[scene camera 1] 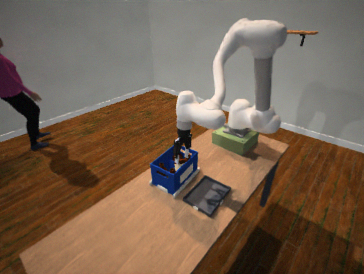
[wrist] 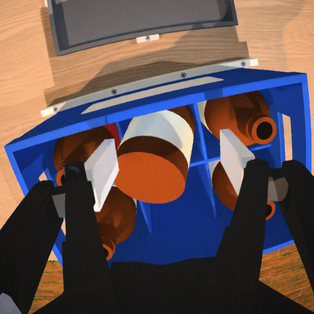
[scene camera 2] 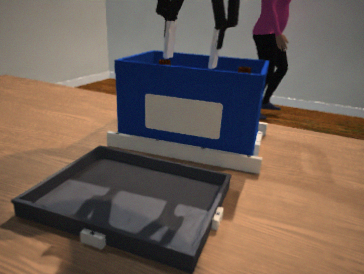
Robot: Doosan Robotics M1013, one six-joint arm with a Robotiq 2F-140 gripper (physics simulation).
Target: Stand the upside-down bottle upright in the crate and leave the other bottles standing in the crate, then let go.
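Seen in the pictures: gripper, between the fingertips: [scene camera 1: 181, 160] [scene camera 2: 189, 62]; arm's base, origin of its link: [scene camera 1: 236, 131].
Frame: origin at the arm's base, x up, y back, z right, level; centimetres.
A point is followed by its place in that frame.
The blue crate [scene camera 1: 161, 181] @[x -3.9, y -79.7, z 10.9 cm] [scene camera 2: 131, 107] @[x -2.1, y -75.5, z 1.1 cm] [wrist: 300, 125] stands on the table. The upside-down bottle [wrist: 151, 176] shows its brown base and white label in the middle compartment on the tray side, looking tilted in the wrist view. Brown bottles stand neck up at the crate's ends: two on the right [wrist: 230, 117] [wrist: 224, 186] and two on the left [wrist: 82, 145] [wrist: 120, 217], partly hidden by the fingers. My gripper [scene camera 1: 182, 156] @[x 7.1, y -65.7, z 5.8 cm] [scene camera 2: 191, 60] @[x 7.1, y -65.7, z 5.8 cm] [wrist: 167, 149] is open, its white fingertips at rim height on either side of the upside-down bottle's base, with a visible gap on the right.
A dark shallow tray [scene camera 1: 206, 196] @[x -10.3, y -67.1, z -15.0 cm] [scene camera 2: 135, 172] @[x -10.3, y -69.2, z -8.2 cm] [wrist: 145, 17] lies beside the crate. White rails [scene camera 2: 185, 150] @[x -8.7, y -63.7, z 1.1 cm] [wrist: 150, 83] border the crate's foot. The arm stands on a green base [scene camera 1: 232, 142] @[x -2.0, y -14.9, z -4.0 cm]. A person [scene camera 1: 12, 82] [scene camera 2: 272, 20] stands beyond the table.
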